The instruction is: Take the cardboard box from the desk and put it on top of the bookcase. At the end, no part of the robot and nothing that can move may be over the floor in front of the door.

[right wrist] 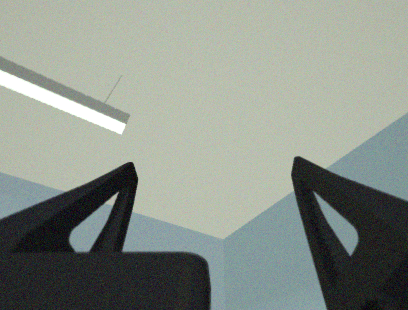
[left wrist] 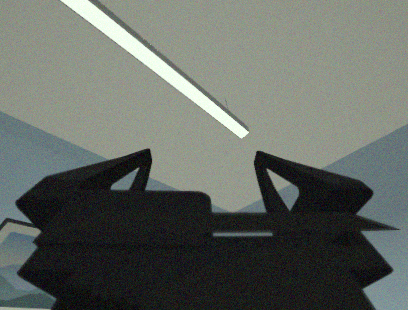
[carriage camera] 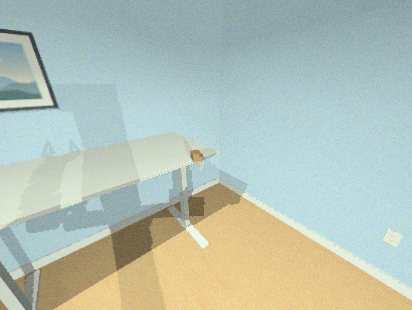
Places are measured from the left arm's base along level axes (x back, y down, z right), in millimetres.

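Pixels of known places: left gripper, between the fingertips: (left wrist: pixel 203 155); right gripper, between the fingertips: (right wrist: pixel 212 168).
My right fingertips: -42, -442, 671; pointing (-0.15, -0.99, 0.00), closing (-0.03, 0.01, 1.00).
Note:
For each thing: its top centre in the pictures, then the offset to it from my right fingertips, as dx, dy, dz. "pt": a spot on its surface instead. Level surfaces: height alone.
- small brown cardboard box, centre of its top: (carriage camera: pixel 195 152) -944, +452, -376
- white desk, height of its surface: dy +502
- desk's right leg, a spot on its surface: (carriage camera: pixel 185 200) pt -1260, +1095, -513
- wooden floor, height of its surface: dy +1452
- wall socket, centre of its top: (carriage camera: pixel 395 232) -710, +995, +986
A small brown cardboard box (carriage camera: pixel 196 155) sits at the right end of the white desk (carriage camera: pixel 107 157), near its front edge, in the carriage view. A small pale piece shows just below it at the desk's edge. My left gripper (left wrist: pixel 203 155) is open and points up toward the ceiling, with nothing between its fingers. My right gripper (right wrist: pixel 212 168) is also open and empty, pointing up toward the ceiling. Neither gripper shows in the carriage view, and both are away from the box. The bookcase and the door do not show in these views.
The desk's right leg (carriage camera: pixel 185 200) and foot stand on the wooden floor (carriage camera: pixel 240 270). A framed picture (carriage camera: pixel 44 75) hangs at the left. The walls meet in a corner behind the desk's right end. A wall socket (carriage camera: pixel 392 237) is at the right. A ceiling lamp (left wrist: pixel 175 80) (right wrist: pixel 65 100) hangs overhead.

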